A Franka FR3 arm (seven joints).
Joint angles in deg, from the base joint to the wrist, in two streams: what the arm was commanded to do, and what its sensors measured. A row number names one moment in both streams.
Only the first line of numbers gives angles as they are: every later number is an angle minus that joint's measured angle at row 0.
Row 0, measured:
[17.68, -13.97, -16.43, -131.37, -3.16, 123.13, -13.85]
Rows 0 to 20, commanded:
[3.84, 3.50, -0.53, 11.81, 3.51, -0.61, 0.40]
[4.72, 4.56, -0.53, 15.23, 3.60, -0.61, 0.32]
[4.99, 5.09, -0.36, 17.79, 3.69, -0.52, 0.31]
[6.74, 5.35, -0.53, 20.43, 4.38, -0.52, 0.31]
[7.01, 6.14, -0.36, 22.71, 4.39, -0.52, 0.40]
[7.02, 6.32, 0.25, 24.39, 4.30, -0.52, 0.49]
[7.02, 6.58, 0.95, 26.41, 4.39, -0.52, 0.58]
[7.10, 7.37, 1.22, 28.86, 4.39, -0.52, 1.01]
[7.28, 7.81, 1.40, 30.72, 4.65, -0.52, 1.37]
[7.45, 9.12, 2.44, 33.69, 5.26, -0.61, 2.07]
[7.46, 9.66, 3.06, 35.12, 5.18, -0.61, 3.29]
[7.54, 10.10, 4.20, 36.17, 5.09, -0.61, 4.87]
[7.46, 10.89, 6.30, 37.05, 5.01, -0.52, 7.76]
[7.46, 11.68, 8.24, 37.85, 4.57, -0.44, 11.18]
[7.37, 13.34, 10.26, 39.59, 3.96, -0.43, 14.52]
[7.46, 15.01, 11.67, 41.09, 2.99, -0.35, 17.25]
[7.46, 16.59, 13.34, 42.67, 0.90, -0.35, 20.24]
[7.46, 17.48, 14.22, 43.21, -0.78, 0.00, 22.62]
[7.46, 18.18, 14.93, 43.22, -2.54, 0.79, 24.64]
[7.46, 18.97, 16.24, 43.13, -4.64, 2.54, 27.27]
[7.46, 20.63, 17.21, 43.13, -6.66, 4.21, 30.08]
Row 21, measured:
[7.45, 17.26, 15.46, 40.04, -2.45, 1.16, 24.18]
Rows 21 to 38, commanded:
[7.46, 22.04, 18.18, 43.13, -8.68, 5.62, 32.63]
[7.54, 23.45, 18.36, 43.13, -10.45, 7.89, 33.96]
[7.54, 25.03, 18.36, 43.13, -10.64, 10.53, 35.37]
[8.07, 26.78, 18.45, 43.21, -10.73, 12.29, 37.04]
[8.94, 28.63, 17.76, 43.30, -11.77, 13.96, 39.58]
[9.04, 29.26, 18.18, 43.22, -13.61, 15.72, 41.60]
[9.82, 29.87, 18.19, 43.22, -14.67, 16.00, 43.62]
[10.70, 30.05, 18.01, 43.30, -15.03, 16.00, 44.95]
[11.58, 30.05, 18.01, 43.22, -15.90, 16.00, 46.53]
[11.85, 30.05, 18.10, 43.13, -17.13, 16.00, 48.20]
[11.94, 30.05, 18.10, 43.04, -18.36, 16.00, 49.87]
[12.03, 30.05, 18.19, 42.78, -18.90, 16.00, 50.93]
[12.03, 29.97, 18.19, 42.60, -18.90, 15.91, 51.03]
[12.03, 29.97, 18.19, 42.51, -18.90, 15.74, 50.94]
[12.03, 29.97, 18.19, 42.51, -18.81, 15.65, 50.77]
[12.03, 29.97, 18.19, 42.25, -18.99, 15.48, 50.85]
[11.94, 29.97, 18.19, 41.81, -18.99, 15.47, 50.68]
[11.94, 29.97, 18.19, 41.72, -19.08, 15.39, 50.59]
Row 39, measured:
[11.96, 29.94, 18.22, 40.86, -17.29, 15.45, 49.28]
